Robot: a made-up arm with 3 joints.
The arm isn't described. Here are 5 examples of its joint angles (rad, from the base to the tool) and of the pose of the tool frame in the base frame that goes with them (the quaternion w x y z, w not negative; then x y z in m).
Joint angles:
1: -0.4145 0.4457 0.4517
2: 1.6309 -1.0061 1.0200
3: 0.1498 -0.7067 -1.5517
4: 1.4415 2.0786 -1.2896
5: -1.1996 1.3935 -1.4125
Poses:
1: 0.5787 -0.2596 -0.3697 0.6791 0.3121 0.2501 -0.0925
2: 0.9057 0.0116 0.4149 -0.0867 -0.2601 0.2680 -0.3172
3: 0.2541 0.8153 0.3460 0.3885 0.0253 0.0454 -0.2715
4: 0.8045 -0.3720 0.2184 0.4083 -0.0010 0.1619 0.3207
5: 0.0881 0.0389 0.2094 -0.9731 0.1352 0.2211 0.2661
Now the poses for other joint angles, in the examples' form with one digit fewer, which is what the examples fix.
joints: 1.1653 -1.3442 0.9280
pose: 0.889 0.177 0.401 0.134 -0.290 0.319 -0.273
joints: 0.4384 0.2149 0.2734
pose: 0.837 -0.216 -0.030 0.502 0.180 -0.017 -0.199
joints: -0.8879 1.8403 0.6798
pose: 0.256 -0.278 -0.916 0.138 0.119 0.177 0.367
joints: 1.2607 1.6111 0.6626
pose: 0.450 -0.884 -0.086 0.093 0.095 -0.061 0.285
